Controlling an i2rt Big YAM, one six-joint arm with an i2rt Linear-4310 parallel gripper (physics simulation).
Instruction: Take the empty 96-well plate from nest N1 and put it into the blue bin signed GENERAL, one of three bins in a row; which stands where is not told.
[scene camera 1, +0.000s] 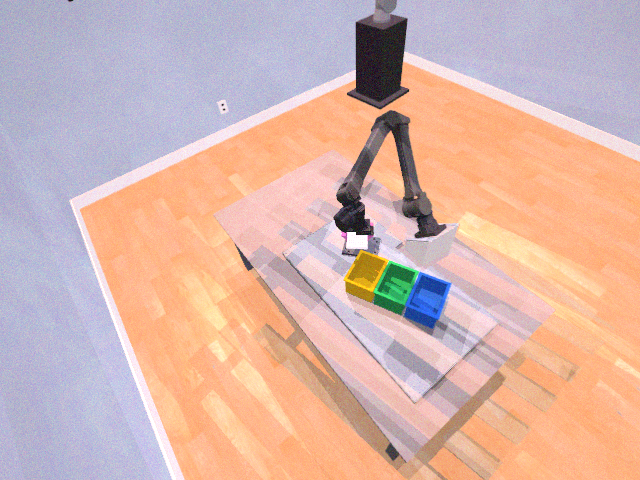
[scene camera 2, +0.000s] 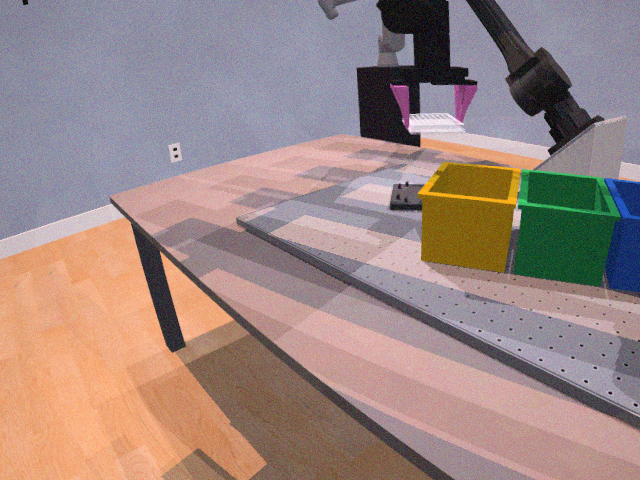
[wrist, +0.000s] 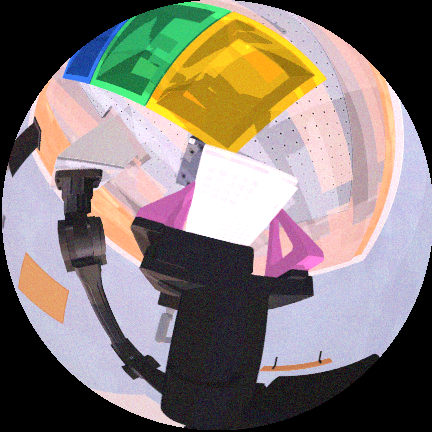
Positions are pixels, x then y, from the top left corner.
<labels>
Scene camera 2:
my gripper: 433, 128
white 96-well plate: 441, 123
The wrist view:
my gripper: 236, 196
white 96-well plate: 235, 196
</labels>
